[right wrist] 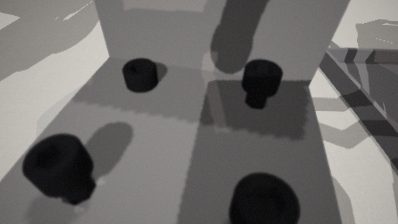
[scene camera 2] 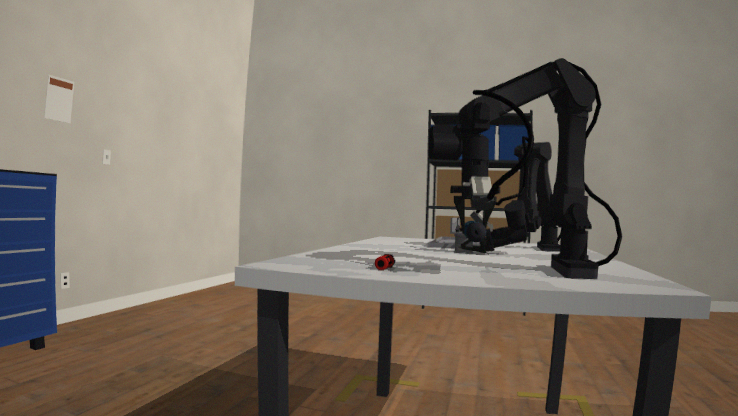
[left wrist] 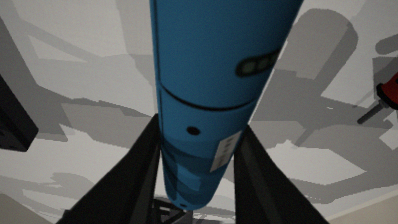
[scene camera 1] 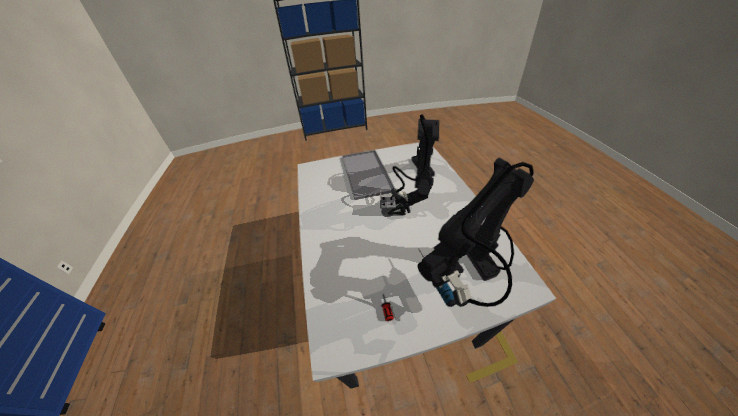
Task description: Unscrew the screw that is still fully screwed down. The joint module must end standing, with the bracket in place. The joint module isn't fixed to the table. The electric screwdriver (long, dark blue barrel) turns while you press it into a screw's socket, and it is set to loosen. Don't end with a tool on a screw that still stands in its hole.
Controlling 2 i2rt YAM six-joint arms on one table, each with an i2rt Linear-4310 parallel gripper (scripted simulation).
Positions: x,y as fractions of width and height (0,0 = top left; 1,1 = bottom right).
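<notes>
The left gripper (left wrist: 0.50,0.55) is visible, along with an electric screwdriver (left wrist: 0.53,0.31), which is out of frame in the right wrist view. The scene also has a flat grey tray (scene camera 1: 0.50,0.42).
</notes>
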